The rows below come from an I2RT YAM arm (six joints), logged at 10 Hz.
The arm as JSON. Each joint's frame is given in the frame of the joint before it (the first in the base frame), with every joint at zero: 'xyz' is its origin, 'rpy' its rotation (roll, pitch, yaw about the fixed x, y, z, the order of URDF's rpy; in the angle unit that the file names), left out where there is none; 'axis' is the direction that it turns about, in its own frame. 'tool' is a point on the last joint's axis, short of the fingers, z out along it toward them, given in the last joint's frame.
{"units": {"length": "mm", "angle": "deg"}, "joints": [
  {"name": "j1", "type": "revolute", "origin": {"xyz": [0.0, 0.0, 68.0]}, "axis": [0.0, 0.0, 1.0]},
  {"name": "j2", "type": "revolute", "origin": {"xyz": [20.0, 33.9, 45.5], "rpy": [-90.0, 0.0, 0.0]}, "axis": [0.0, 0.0, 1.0]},
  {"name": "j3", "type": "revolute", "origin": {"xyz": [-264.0, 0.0, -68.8], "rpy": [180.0, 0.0, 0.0]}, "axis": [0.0, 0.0, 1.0]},
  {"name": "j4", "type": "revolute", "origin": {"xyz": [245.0, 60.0, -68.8]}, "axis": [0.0, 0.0, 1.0]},
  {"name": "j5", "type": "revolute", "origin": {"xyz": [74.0, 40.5, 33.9], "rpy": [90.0, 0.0, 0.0]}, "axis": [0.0, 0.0, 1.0]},
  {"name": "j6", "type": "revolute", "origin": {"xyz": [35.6, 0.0, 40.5], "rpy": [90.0, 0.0, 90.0]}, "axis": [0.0, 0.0, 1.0]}
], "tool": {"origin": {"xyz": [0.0, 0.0, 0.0], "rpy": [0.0, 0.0, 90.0]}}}
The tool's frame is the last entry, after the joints.
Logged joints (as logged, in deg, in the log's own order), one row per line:
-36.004 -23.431 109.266 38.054 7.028 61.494
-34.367 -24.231 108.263 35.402 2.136 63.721
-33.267 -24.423 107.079 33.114 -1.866 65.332
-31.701 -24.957 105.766 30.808 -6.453 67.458
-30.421 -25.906 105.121 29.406 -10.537 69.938
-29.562 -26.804 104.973 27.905 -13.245 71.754
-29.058 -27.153 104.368 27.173 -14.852 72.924
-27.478 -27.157 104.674 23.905 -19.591 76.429
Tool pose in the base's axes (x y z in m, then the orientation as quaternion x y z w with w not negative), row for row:
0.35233 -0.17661 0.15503 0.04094 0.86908 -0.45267 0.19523
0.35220 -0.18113 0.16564 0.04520 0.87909 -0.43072 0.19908
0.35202 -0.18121 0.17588 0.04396 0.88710 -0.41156 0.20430
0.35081 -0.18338 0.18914 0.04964 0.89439 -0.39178 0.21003
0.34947 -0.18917 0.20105 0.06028 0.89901 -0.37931 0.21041
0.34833 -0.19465 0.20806 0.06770 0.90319 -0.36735 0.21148
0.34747 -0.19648 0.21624 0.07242 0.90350 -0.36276 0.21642
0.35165 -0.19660 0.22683 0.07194 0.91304 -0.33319 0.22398
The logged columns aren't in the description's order. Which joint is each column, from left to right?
Columns, left to right: j6, j1, j2, j5, j4, j3.
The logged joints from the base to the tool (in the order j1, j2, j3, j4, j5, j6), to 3 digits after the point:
-23.431 109.266 61.494 7.028 38.054 -36.004
-24.231 108.263 63.721 2.136 35.402 -34.367
-24.423 107.079 65.332 -1.866 33.114 -33.267
-24.957 105.766 67.458 -6.453 30.808 -31.701
-25.906 105.121 69.938 -10.537 29.406 -30.421
-26.804 104.973 71.754 -13.245 27.905 -29.562
-27.153 104.368 72.924 -14.852 27.173 -29.058
-27.157 104.674 76.429 -19.591 23.905 -27.478

